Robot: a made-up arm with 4 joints.
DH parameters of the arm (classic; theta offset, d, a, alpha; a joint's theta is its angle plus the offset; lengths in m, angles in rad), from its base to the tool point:
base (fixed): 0.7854 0 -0.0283 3.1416
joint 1: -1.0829 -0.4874 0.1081 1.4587
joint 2: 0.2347 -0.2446 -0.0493 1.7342
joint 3: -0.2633 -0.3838 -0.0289 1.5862
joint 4: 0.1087 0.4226 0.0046 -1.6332
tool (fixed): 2.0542 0.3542 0 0
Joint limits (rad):
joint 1: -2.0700..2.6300
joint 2: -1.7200..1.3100
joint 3: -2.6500..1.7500
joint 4: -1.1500..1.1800
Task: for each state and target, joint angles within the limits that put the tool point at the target. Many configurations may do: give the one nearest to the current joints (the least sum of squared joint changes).
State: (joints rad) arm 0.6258 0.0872 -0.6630 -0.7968
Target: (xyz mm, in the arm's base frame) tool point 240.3 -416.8 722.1
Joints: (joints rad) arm 0.6642 0.4087 -1.0441 -0.3851
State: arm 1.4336 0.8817 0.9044 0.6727
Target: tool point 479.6 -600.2 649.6
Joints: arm 0.7842 1.1676 0.8251 1.1730
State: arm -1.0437 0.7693 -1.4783 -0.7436
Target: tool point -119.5 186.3 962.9
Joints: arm -1.7146 1.2184 -1.3323 -0.3336
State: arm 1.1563 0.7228 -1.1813 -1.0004
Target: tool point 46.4 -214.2 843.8
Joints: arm 0.4873 0.7026 -1.6592 -0.3060
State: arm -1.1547 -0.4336 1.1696 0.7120
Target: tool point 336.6 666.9 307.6
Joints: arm -0.5178 -0.5369 1.0795 0.9071
